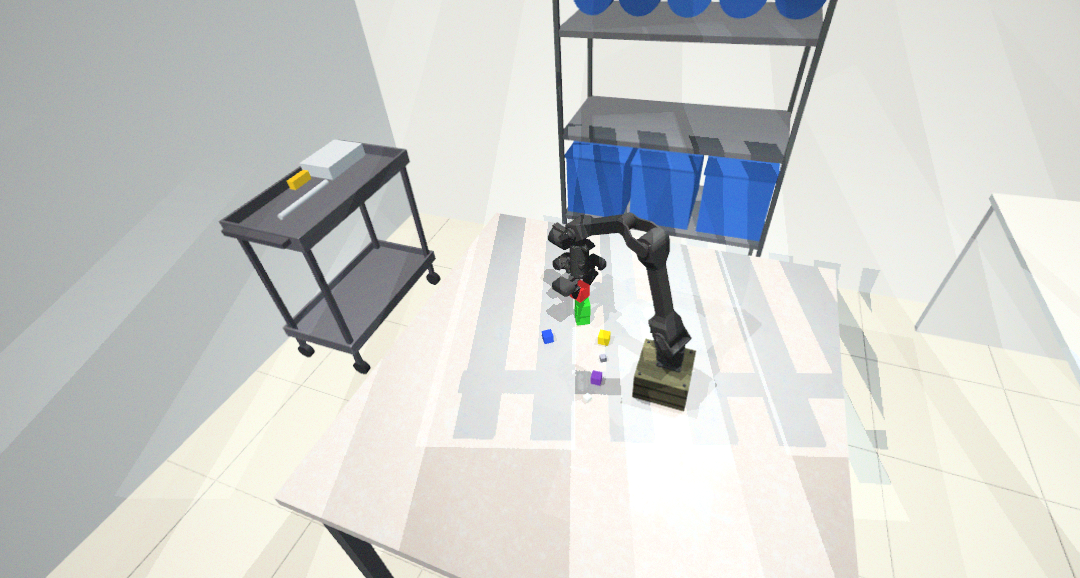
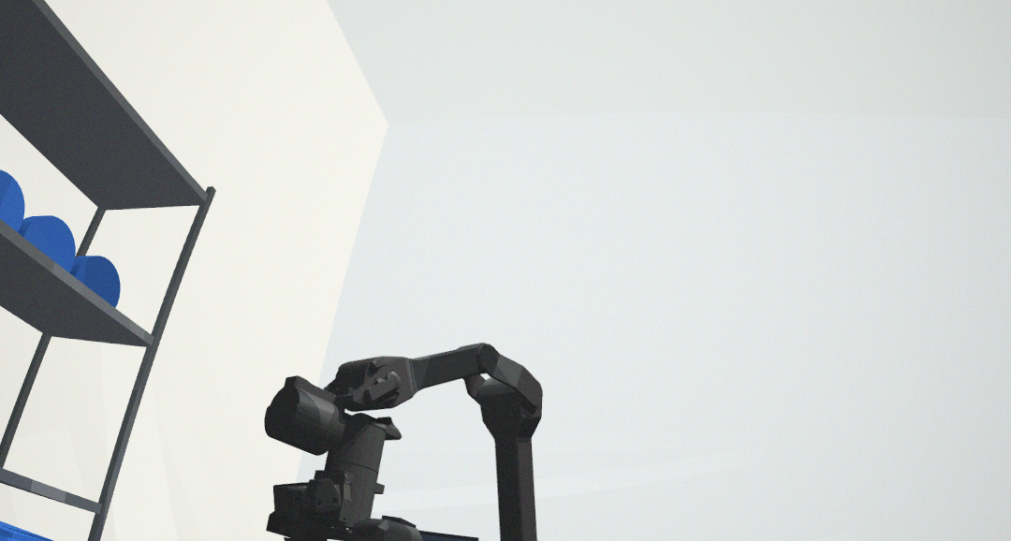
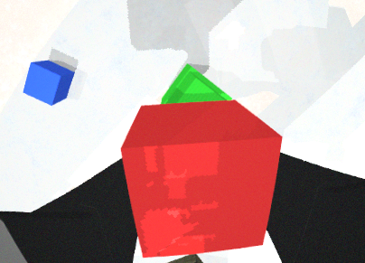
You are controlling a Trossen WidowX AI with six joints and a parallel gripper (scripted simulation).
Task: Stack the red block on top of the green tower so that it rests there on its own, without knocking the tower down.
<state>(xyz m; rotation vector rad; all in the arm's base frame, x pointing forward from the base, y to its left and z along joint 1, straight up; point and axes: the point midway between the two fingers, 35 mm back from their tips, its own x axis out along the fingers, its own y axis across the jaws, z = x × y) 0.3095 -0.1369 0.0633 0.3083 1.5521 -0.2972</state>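
My gripper tip is now 110 mm above the yellow cube, 100 mm past it and 50 mm to the right of it. The rest, counted from my gripper tip: blue cube (110 mm below, 100 mm to the left, 70 mm ahead); red block (20 mm above); purple cube (200 mm to the left, 120 mm behind, 110 mm below).
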